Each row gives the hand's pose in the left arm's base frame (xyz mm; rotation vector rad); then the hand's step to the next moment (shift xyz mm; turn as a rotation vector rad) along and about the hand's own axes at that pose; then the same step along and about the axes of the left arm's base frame.
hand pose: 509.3 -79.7 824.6 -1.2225 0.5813 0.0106
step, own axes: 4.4 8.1 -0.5 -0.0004 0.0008 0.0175
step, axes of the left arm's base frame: 1.0 1.2 -9.1 0.0066 0.0159 0.0032
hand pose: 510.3 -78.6 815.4 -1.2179 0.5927 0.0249
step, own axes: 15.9 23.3 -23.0 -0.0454 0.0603 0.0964
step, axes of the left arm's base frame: -3.6 -16.5 -32.3 -0.0183 0.1205 -0.0119
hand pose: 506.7 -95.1 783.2 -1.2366 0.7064 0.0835
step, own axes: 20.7 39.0 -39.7 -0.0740 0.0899 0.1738
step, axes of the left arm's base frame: -18.0 -27.7 -49.4 -0.0189 0.2081 -0.0099
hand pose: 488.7 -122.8 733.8 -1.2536 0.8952 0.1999
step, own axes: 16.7 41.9 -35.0 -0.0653 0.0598 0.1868
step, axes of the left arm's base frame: -30.2 -21.9 -43.3 0.0106 0.2063 0.0067
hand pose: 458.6 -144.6 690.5 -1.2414 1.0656 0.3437
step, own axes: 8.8 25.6 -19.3 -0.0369 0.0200 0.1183
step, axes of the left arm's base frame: -23.1 -11.0 -21.2 0.0220 0.1231 0.0113
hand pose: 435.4 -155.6 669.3 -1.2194 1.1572 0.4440
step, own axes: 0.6 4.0 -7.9 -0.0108 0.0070 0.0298
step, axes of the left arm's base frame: -6.5 -5.8 -1.8 0.0034 0.0321 0.0032
